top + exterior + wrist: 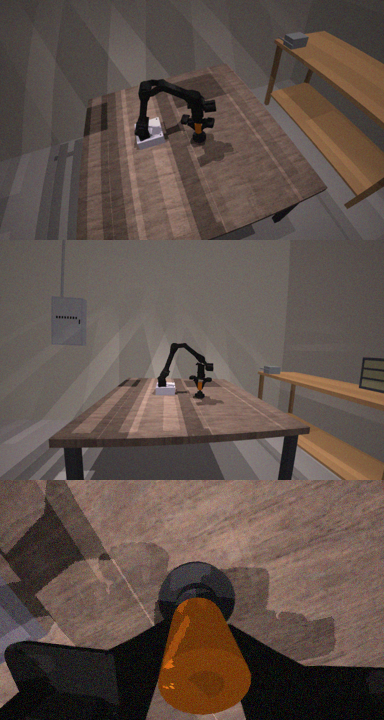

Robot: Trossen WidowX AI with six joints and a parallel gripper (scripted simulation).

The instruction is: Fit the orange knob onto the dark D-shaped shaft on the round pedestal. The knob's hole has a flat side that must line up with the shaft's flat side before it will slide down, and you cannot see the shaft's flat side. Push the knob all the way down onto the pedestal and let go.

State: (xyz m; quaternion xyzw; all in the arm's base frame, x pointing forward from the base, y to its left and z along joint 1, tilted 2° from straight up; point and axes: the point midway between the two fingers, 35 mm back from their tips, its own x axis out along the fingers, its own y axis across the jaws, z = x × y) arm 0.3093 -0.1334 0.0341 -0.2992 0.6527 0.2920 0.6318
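My gripper tip is now 20 mm below the orange knob. The rest, counted from my gripper tip: round pedestal 40 mm below.
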